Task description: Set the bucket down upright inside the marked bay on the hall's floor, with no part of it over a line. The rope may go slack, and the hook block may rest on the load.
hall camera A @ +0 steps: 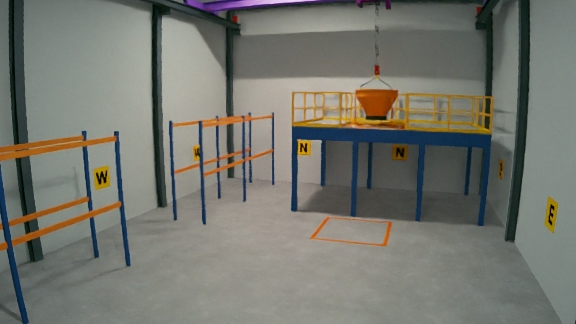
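The orange bucket (376,103) hangs upright in the upper right of the view, on a wire bail under the red hook block (377,75). The hook holds the bail, and the rope above is straight. The bucket's dark bottom shows at the height of the platform's railing, just above the deck's edge in the picture. How far it is from the deck in depth is hard to tell. The marked bay (388,233), an orange outline on the floor, lies in front of the platform, lower in the view than the bucket.
A blue platform (325,133) with a yellow railing (448,96) stands at the back right. Blue and orange racks (202,172) (123,225) stand along the left wall. The purple girder (280,4) runs overhead. A dark column (517,125) stands at the right wall.
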